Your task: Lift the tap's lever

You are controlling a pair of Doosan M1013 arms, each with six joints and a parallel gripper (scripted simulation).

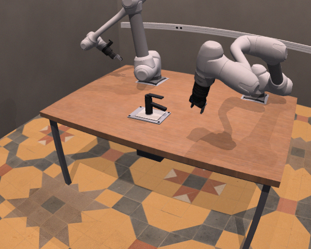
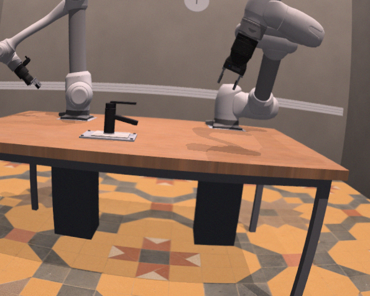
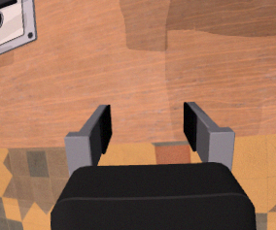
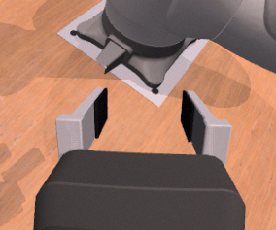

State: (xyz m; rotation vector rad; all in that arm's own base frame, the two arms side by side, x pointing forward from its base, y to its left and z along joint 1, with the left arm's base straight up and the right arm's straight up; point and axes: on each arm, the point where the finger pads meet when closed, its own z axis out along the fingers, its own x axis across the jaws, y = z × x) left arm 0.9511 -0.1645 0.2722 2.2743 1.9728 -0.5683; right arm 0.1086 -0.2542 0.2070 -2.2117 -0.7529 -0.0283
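Note:
My left hand is 370 mm to the left of the lever, 300 mm past it and 120 mm above it. From my left hand the other things lie so: black tap 400 mm to the right, 310 mm behind, 160 mm below.

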